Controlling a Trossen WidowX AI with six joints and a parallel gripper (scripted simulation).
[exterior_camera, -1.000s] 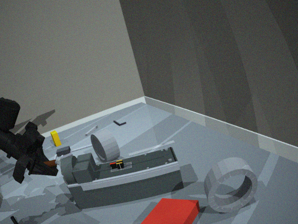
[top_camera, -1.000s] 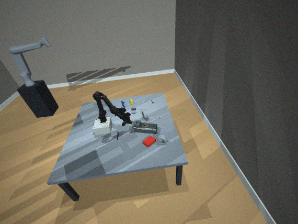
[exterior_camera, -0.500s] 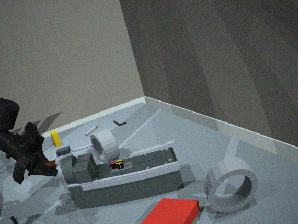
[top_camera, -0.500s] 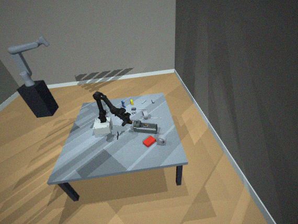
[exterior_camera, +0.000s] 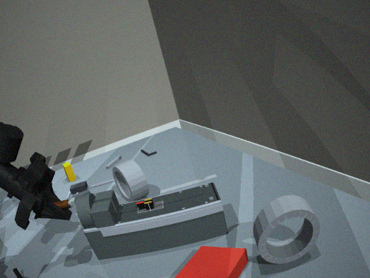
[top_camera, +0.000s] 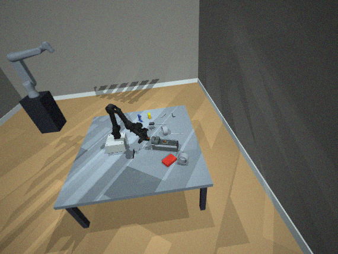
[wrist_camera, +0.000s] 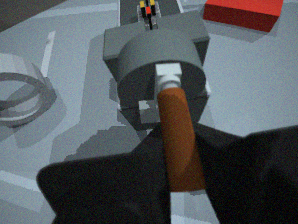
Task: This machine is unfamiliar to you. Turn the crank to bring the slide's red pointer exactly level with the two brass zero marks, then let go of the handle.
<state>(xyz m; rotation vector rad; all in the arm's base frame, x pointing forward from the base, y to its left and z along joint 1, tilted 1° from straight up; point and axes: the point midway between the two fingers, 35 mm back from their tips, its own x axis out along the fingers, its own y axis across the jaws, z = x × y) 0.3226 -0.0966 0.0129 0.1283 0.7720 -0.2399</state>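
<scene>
Right now the red pointer is 150 mm ahead of my gripper tip, 40 mm to the right of it and 10 mm below it. The rest, counted from my gripper tip: brown handle 20 mm behind, 30 mm above; yellow block 20 mm behind, 560 mm to the left, 60 mm below; blue clamp 140 mm behind, 500 mm to the left, 40 mm below.
</scene>
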